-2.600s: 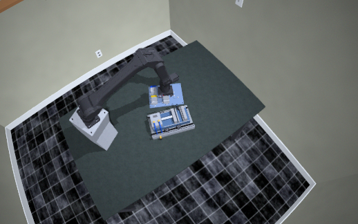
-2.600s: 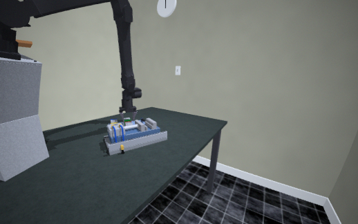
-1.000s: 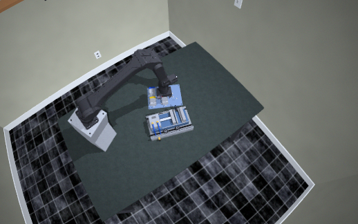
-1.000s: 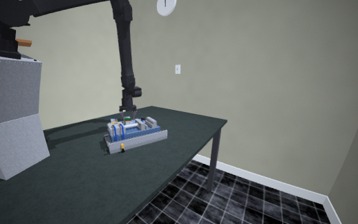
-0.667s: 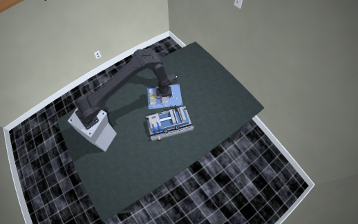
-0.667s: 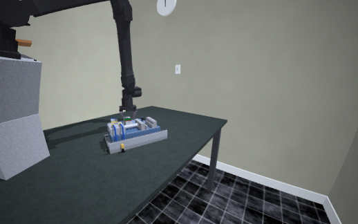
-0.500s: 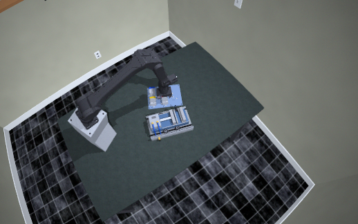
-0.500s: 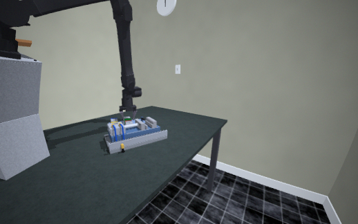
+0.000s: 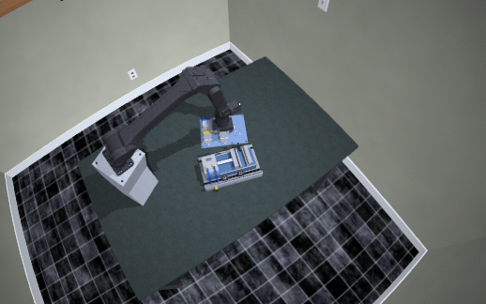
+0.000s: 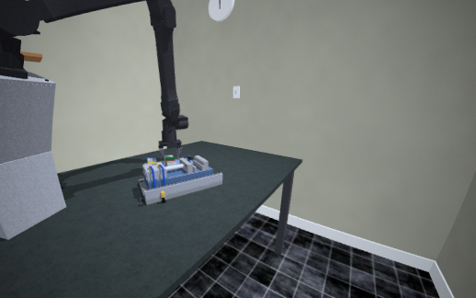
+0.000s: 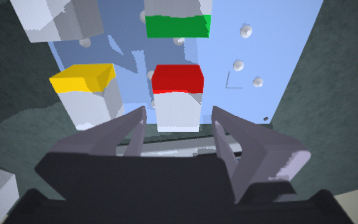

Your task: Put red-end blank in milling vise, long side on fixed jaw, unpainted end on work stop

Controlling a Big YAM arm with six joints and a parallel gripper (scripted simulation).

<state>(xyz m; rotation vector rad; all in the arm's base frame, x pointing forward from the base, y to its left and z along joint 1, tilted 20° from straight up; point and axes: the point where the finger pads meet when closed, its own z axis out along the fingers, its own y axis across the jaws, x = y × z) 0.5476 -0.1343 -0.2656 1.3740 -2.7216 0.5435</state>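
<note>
Right now my hand is 5 cm above the blue plate, 4 cm to the right of it and 3 cm short of it. The rest, counted from my hand: yellow-ended blank (7 cm behind, 6 cm to the left, 3 cm below); green-ended blank (7 cm to the left, 5 cm ahead, 3 cm below); blue-ended blank (13 cm to the left, 3 cm below, 2 cm behind).
</note>
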